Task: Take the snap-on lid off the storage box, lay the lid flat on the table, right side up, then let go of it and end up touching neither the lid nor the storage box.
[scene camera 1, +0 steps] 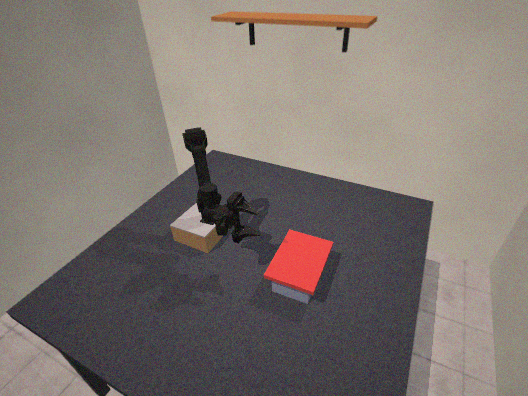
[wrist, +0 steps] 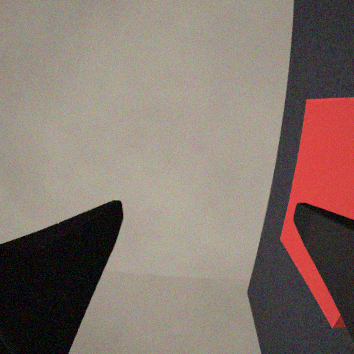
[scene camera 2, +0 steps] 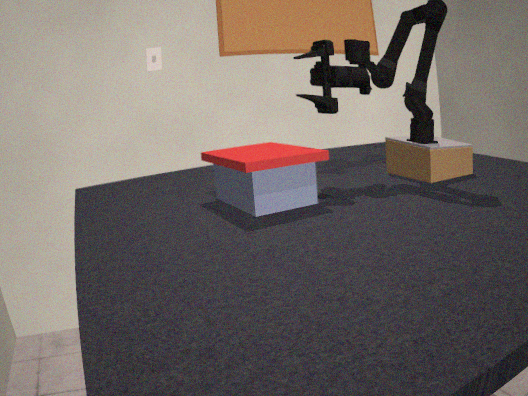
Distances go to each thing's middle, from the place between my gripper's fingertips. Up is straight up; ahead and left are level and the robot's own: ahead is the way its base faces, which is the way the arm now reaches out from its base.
Labels:
Now: hand 170 mm above the red lid (scene camera 1: 299, 262), 130 mm short of it and 50 mm to the right of it.

